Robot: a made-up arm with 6 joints. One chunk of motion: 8 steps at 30 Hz.
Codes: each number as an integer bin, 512 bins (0 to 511) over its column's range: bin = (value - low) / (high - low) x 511, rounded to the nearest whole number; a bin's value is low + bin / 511 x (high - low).
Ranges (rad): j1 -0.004..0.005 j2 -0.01..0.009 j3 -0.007..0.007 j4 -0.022..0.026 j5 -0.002..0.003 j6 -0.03..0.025
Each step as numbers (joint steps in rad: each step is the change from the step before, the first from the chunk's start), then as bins.
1 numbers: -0.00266 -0.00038 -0.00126 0.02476 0.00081 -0.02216
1 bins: 76 259 210 498 287 73
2 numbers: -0.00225 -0.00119 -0.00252 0.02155 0.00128 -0.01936
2 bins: 99 237 164 464 335 99
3 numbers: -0.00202 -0.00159 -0.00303 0.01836 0.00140 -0.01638
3 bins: 112 226 145 430 347 127
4 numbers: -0.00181 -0.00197 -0.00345 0.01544 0.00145 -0.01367
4 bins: 124 216 130 399 353 152
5 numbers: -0.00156 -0.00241 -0.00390 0.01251 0.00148 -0.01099
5 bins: 139 204 113 367 356 177
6 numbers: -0.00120 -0.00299 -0.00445 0.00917 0.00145 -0.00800
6 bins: 159 189 93 332 353 204
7 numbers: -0.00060 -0.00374 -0.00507 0.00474 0.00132 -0.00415
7 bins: 193 168 70 285 339 240
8 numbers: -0.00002 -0.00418 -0.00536 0.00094 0.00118 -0.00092
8 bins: 226 157 60 244 325 270
